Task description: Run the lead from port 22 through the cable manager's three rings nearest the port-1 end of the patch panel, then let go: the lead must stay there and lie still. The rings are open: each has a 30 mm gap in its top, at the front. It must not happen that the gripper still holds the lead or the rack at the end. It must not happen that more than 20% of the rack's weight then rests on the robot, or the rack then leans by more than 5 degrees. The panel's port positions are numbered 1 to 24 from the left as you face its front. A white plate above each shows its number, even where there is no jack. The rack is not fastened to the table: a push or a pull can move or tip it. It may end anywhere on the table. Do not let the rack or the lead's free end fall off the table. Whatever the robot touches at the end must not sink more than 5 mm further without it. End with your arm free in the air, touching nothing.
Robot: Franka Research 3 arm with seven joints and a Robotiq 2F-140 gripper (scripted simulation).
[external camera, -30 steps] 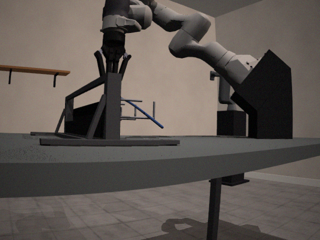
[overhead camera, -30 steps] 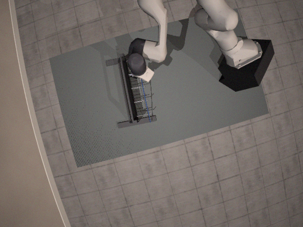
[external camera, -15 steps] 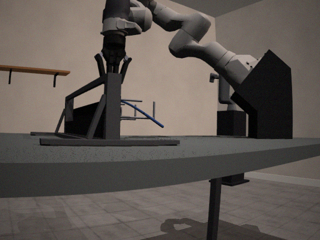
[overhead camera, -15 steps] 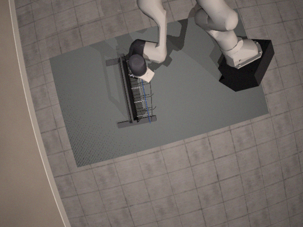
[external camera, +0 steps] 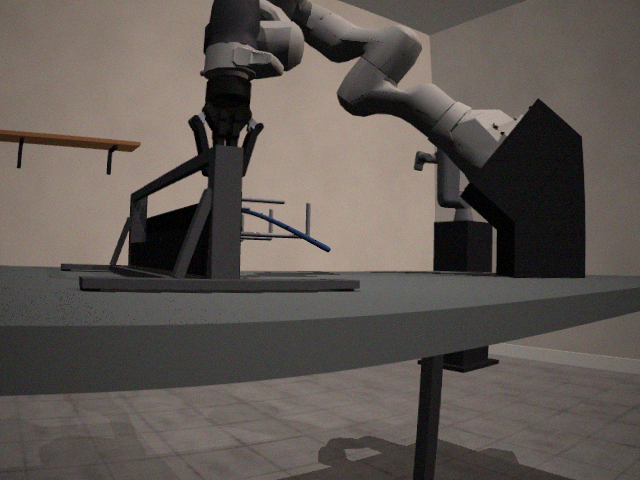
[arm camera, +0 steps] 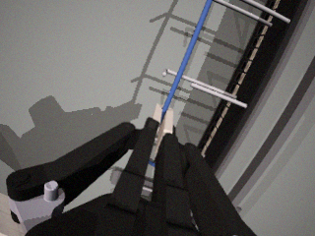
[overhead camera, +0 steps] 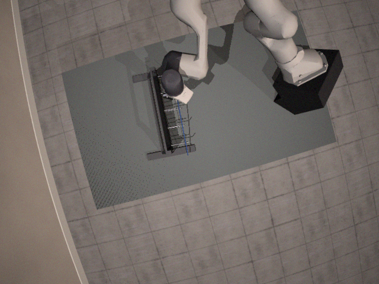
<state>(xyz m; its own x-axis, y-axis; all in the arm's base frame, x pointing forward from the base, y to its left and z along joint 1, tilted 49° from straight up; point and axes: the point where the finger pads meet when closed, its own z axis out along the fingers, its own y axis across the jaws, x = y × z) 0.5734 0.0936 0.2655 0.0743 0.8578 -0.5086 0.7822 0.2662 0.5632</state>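
The rack lies 11 cm ahead of my hand, 5 cm below it and 4 cm to the left of it.
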